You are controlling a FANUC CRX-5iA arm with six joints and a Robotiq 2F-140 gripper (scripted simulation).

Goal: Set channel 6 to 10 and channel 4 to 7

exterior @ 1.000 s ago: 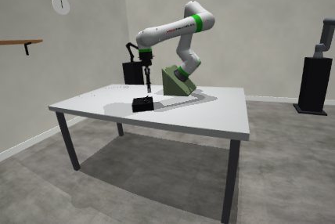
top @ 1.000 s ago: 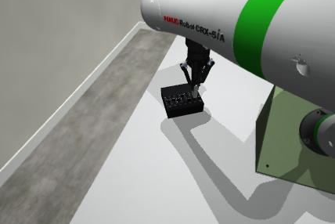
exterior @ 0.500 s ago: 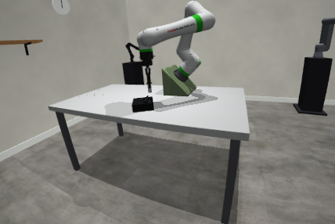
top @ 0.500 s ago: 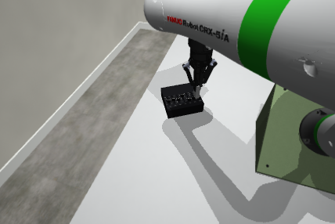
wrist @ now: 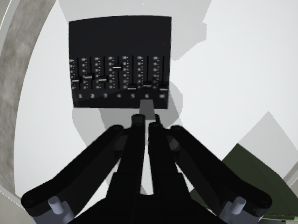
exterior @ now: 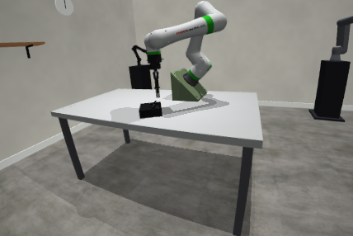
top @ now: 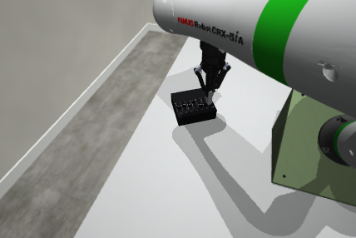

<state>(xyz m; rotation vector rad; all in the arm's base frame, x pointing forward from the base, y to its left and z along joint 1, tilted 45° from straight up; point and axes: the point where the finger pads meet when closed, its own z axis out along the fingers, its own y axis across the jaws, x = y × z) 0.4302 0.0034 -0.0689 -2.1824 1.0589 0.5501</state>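
Now: the fader cap 10 mm behind my hand, 30 mm to the right of it and 60 mm below it.
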